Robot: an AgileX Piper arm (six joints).
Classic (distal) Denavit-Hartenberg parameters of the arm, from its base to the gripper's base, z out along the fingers. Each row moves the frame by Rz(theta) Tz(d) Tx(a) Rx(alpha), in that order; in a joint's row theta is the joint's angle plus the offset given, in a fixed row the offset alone. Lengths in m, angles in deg.
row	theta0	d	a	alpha
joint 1	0	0.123	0	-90
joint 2	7.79	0	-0.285	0
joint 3	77.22	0	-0.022	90
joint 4	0	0.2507	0	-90
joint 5	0	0	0	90
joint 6	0	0.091	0	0
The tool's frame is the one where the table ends.
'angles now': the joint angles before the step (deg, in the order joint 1, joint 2, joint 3, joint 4, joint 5, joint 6). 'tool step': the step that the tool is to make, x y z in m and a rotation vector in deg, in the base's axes. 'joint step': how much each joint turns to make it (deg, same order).
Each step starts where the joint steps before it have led.
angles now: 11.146, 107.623, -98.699, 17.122, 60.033, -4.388
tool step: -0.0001, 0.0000, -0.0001, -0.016, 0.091, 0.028
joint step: 0.000, 0.009, -0.005, 0.001, 0.093, -0.001
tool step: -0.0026, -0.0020, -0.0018, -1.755, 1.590, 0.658
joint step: 0.008, -0.011, 0.009, -1.460, 1.980, 0.009
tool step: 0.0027, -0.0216, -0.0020, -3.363, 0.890, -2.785
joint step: -2.376, 0.011, -0.013, -3.616, 1.269, 1.076
